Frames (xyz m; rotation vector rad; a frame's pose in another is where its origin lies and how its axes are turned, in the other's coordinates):
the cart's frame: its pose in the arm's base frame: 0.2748 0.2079 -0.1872 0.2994 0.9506 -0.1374
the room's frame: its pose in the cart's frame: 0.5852 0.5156 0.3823 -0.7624 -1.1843 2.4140
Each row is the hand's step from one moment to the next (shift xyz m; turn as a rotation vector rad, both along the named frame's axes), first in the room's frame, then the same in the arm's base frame.
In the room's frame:
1: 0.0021 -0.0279 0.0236 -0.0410 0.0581 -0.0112
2: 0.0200 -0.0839 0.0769 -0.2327 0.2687 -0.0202
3: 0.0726 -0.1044 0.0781 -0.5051 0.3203 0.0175
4: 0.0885 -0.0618 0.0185 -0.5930 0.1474 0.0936
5: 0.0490 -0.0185 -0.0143 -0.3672 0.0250 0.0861
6: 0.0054 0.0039 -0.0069 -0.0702 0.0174 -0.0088
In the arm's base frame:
1: 0.0190 -0.0078 0.0303 -0.0224 -0.0334 -0.0597
2: 0.0486 -0.0201 0.1029 -0.0820 -0.2034 -0.2805
3: 0.0349 0.0158 0.1442 0.0290 -0.4053 -0.4393
4: -0.0027 0.0565 0.0938 0.2120 -0.4591 -0.3555
5: -0.0117 0.0449 0.0282 0.1821 -0.2847 -0.1692
6: -0.0056 0.0071 -0.0033 0.0272 -0.0394 -0.0550

